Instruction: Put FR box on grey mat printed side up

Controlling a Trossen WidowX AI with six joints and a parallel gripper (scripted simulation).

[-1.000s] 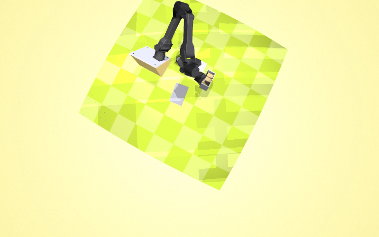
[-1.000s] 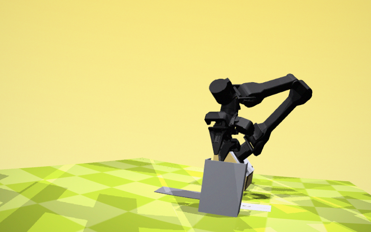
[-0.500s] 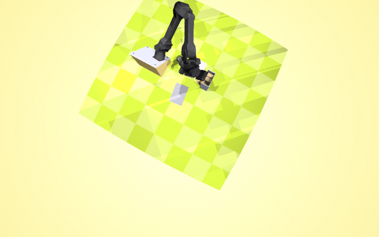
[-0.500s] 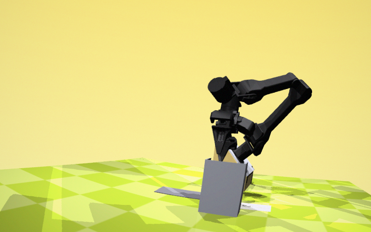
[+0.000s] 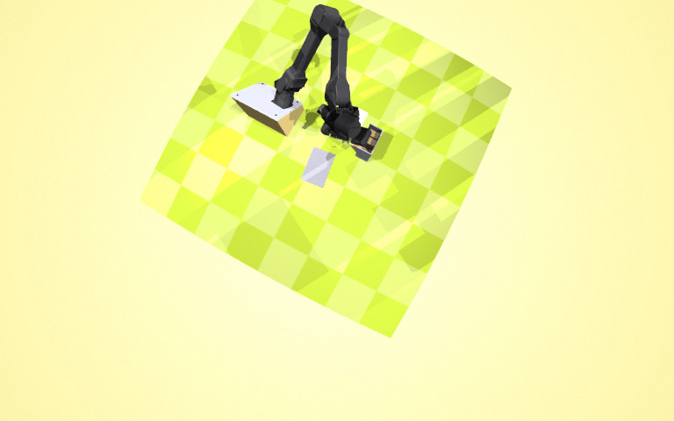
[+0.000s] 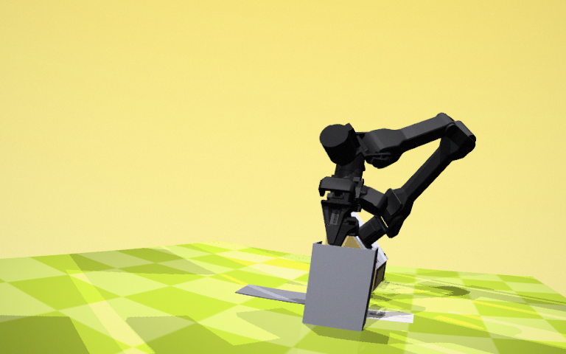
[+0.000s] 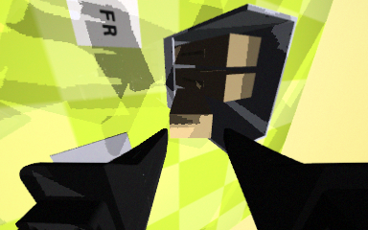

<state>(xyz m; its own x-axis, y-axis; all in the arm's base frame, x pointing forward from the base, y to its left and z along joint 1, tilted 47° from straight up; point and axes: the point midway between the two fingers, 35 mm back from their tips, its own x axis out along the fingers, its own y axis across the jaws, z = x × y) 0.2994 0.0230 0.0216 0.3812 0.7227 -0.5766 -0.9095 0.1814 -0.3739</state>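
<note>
My gripper tip is now 7 cm past the thin white slab, 12 cm to the right of it and 13 cm above it. From my gripper tip the other things lie so: grey mat 7 cm behind, 14 cm to the right, 13 cm below.
</note>
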